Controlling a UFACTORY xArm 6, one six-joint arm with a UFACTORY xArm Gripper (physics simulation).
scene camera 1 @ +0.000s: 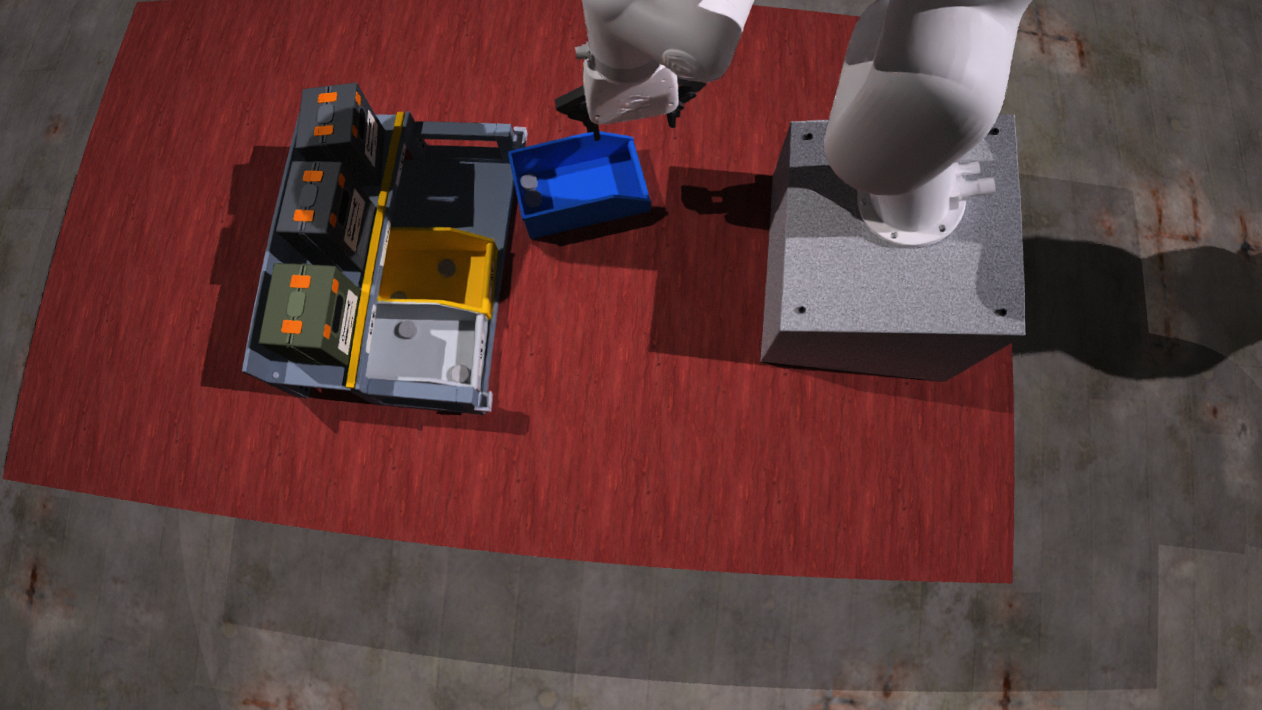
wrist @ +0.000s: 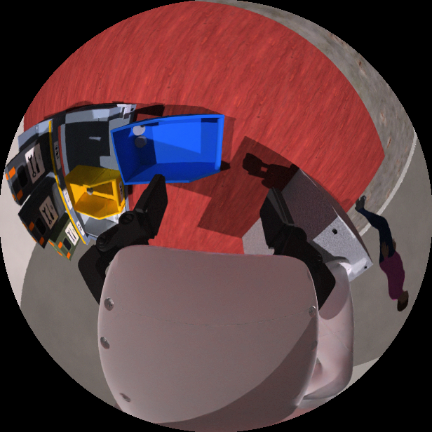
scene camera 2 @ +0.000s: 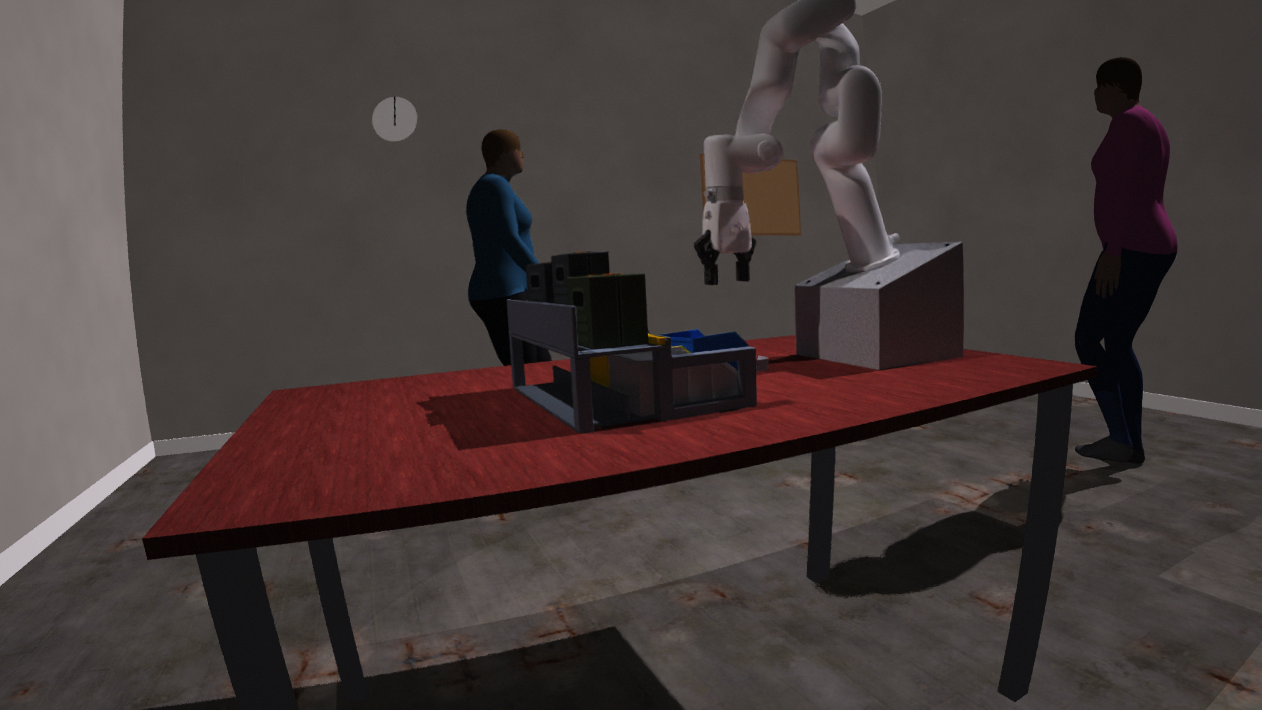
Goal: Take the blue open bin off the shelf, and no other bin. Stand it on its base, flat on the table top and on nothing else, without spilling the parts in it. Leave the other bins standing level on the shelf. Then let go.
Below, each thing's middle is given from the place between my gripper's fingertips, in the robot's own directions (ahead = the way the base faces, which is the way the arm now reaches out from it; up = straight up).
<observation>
Now: the blue open bin (scene camera 1: 582,182) 70 mm ahead of my hand, 10 mm to the left of it and 130 mm below it. Also, from my hand: yellow bin (scene camera 1: 413,254) (280 mm ahead, 130 mm to the left, 120 mm below); then white bin (scene camera 1: 447,336) (290 mm ahead, 230 mm to the left, 120 mm below); then yellow strip (scene camera 1: 381,207) (330 mm ahead, 110 mm to the left, 60 mm below).
</observation>
